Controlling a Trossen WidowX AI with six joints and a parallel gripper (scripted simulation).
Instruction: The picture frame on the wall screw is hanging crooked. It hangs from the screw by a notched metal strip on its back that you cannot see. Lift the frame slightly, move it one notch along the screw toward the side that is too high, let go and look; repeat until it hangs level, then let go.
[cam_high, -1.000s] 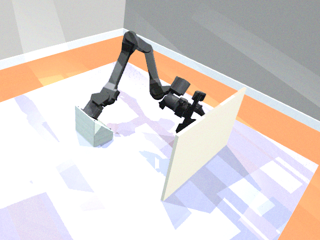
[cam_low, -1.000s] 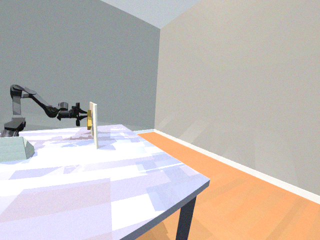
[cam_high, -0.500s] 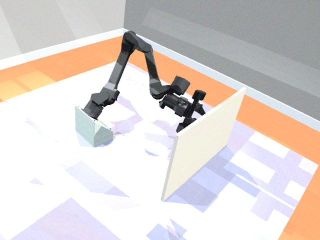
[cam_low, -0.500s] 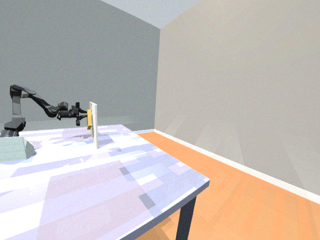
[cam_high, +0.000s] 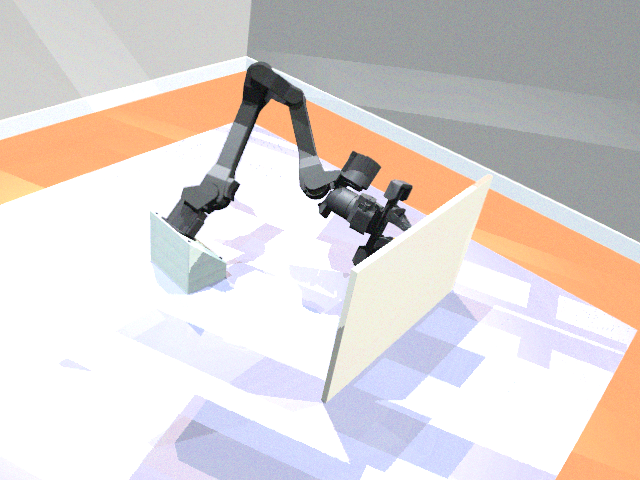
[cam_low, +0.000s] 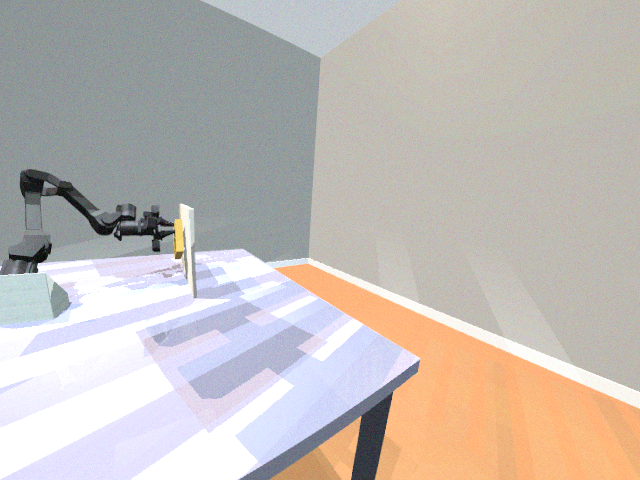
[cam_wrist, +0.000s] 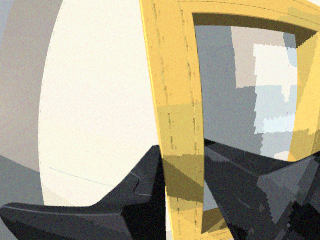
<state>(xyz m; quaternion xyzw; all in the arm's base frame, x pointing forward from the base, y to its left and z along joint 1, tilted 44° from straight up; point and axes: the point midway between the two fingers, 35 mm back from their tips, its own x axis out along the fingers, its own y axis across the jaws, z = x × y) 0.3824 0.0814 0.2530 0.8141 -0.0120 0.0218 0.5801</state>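
Now: the picture frame 5 cm below my gripper tip and 2 cm to the right of it. From my gripper tip the other things lie so: cream wall panel (6 cm below, 3 cm to the right, 2 cm ahead).
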